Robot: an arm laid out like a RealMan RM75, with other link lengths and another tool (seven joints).
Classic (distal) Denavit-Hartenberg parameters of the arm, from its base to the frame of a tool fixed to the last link. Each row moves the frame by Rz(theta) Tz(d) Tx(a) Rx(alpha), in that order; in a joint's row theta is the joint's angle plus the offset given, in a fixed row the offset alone. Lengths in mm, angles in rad.
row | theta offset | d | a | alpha
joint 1 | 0.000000 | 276.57 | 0.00 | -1.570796
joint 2 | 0.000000 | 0.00 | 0.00 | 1.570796
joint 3 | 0.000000 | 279.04 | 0.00 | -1.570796
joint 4 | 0.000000 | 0.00 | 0.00 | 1.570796
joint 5 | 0.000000 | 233.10 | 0.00 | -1.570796
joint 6 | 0.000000 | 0.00 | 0.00 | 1.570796
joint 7 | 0.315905 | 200.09 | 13.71 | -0.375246
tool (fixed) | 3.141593 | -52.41 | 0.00 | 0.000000
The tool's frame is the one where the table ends.
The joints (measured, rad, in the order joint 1, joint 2, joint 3, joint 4, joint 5, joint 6, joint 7), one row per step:
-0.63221 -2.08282 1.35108 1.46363 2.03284 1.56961 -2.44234
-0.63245 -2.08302 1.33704 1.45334 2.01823 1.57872 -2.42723
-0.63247 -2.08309 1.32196 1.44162 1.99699 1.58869 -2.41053
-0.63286 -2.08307 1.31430 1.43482 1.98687 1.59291 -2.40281
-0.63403 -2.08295 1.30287 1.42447 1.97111 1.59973 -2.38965
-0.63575 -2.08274 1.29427 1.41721 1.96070 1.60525 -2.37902
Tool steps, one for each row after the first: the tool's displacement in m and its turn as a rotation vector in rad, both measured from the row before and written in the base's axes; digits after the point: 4 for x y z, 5 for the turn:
-0.0012 0.0001 0.0017 -0.00772 -0.01439 -0.00234
-0.0008 -0.0002 0.0019 -0.01040 -0.02072 -0.00333
-0.0005 0.0001 0.0009 -0.00458 -0.01042 -0.00054
-0.0004 0.0001 0.0014 -0.00706 -0.01602 -0.00317
-0.0001 0.0002 0.0011 -0.00444 -0.01068 -0.00434

